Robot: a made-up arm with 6 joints. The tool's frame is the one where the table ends. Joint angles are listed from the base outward.
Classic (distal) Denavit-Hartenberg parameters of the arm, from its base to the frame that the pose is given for. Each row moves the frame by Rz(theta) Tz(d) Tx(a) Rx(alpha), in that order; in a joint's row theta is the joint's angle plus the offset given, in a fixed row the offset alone. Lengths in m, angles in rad.
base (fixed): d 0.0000, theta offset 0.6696, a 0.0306, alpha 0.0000
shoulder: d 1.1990, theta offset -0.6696, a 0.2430, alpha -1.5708
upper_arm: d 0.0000, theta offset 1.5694, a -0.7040, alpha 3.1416
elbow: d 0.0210, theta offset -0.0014, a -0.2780, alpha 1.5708
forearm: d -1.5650, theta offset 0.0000, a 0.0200, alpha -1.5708
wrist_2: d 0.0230, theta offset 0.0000, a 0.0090, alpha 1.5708
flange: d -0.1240, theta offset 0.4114, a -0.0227, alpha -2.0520
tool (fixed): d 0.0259, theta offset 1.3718, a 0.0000, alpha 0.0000
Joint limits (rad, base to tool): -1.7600..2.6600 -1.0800..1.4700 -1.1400..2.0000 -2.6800..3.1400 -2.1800..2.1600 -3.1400..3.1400
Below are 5 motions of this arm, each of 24 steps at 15 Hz.
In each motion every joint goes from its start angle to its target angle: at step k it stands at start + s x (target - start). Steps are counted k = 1, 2, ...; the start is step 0. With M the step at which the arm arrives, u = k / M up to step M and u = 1 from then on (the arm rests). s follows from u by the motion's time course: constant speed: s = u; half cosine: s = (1 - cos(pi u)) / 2; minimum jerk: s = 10 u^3 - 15 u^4 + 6 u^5.
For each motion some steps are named. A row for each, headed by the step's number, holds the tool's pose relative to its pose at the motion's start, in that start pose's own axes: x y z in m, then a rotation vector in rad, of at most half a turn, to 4 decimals.
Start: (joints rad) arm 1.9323 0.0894 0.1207 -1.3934 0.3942 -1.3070
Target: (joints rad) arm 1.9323 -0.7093 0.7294 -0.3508 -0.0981 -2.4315
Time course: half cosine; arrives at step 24
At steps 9, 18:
9: 0.0605 -0.3675 -0.7216 0.2959 0.2964 -0.3042
18: -0.5477 -0.6080 -2.0248 0.5909 0.6906 -0.7616

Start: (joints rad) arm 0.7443 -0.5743 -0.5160 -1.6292 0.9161 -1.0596
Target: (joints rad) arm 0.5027 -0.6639 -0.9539 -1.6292 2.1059 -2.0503
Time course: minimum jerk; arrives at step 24
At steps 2, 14, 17, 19, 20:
2: 0.0002 0.0034 0.0018 -0.0005 0.0037 0.0074
14: -0.0276 0.4465 0.1660 -0.0832 0.7439 0.7018
17: -0.0566 0.5736 0.1913 -0.1197 1.0433 0.7784
19: -0.0727 0.6288 0.1999 -0.1385 1.1839 0.7876
20: -0.0784 0.6468 0.2024 -0.1451 1.2309 0.7870

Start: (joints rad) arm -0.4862 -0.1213 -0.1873 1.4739 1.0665 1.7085
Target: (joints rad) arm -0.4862 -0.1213 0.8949 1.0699 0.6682 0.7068
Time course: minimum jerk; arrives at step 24
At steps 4, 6, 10, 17, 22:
4: 0.0219 -0.0579 -0.0202 0.0131 0.0277 -0.0150
6: 0.0587 -0.1721 -0.0554 0.0416 0.0782 -0.0467
10: 0.1296 -0.6051 -0.1413 0.1788 0.2245 -0.1870
17: -0.0341 -1.5089 -0.1080 0.5894 0.2881 -0.5494
22: -0.1576 -1.7452 -0.0456 0.7264 0.2333 -0.6540

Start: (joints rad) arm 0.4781 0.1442 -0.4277 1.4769 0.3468 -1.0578
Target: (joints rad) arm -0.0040 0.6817 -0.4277 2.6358 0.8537 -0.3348
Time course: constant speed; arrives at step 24
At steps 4, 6, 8, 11, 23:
4: 0.0578 -0.1946 0.0053 -0.1899 0.0904 -0.1567
6: 0.0834 -0.2944 -0.0020 -0.2835 0.1485 -0.2231
8: 0.1065 -0.3952 -0.0162 -0.3762 0.2142 -0.2801
11: 0.1361 -0.5466 -0.0500 -0.5136 0.3249 -0.3457
23: 0.1911 -1.1149 -0.3256 -1.0393 0.8368 -0.3263

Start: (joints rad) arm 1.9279 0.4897 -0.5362 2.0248 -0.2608 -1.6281
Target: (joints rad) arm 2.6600 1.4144 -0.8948 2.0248 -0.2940 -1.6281
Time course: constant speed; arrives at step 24
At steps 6, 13, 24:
6: 0.3247 -0.0803 -0.4784 -0.1952 0.2183 -0.2170
13: 0.5219 -0.4011 -0.9706 -0.4260 0.4144 -0.5175
24: 0.4395 -1.1683 -1.3215 -0.7581 0.5775 -1.0808

